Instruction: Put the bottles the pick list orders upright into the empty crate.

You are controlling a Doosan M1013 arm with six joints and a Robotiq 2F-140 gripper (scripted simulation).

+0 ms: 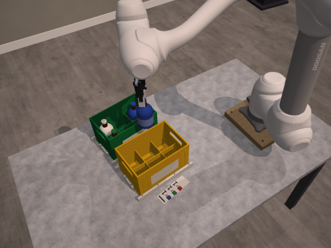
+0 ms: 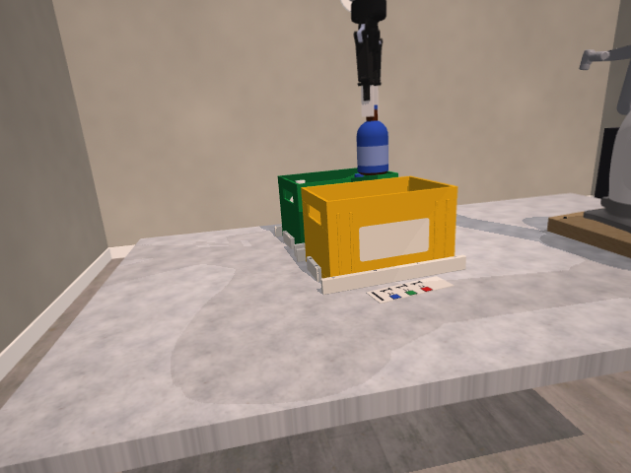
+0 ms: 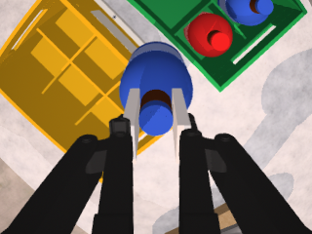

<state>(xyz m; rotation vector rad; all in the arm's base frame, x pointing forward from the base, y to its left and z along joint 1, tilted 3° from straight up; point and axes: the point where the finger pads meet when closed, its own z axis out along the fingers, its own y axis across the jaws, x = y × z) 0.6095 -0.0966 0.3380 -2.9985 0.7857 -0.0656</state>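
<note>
Right now my hand is 8 cm above the blue bottle. The rest, counted from my hand: yellow crate (2 cm ahead, 13 cm to the left, 27 cm below); green crate (7 cm ahead, 11 cm to the right, 27 cm below); red-capped bottle (2 cm behind, 9 cm to the right, 26 cm below).
</note>
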